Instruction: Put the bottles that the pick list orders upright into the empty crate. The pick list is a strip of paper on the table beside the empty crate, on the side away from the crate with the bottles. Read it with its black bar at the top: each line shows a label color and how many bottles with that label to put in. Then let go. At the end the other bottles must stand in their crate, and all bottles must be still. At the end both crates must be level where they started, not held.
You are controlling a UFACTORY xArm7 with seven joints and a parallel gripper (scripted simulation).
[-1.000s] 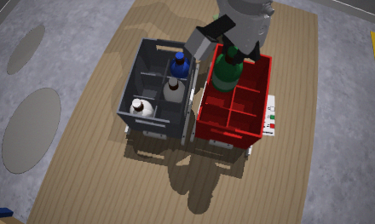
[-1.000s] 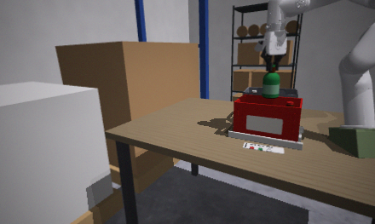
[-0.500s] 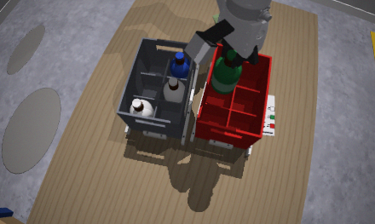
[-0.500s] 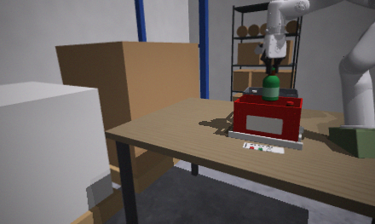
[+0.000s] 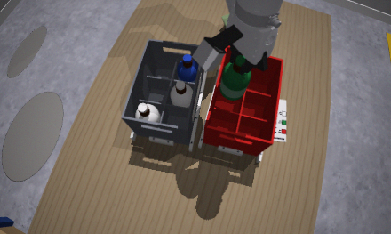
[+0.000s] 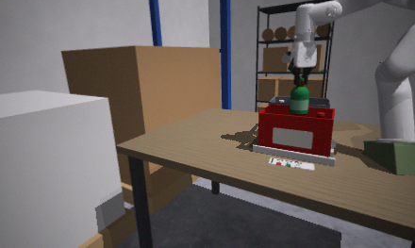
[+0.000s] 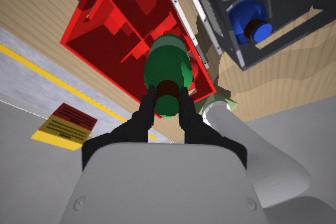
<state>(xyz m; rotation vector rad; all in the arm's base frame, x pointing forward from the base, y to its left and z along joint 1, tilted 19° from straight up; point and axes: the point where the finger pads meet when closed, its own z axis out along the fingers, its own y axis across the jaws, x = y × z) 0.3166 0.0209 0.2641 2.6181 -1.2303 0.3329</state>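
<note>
My gripper is now 7 cm above the green bottle. From my hand the other things lie so: red-label bottle 21 cm below, 9 cm behind, 1 cm to the left; then red crate 22 cm below, 4 cm to the left, 1 cm ahead; then blue-label bottle 21 cm below, 14 cm to the right, 10 cm behind.
</note>
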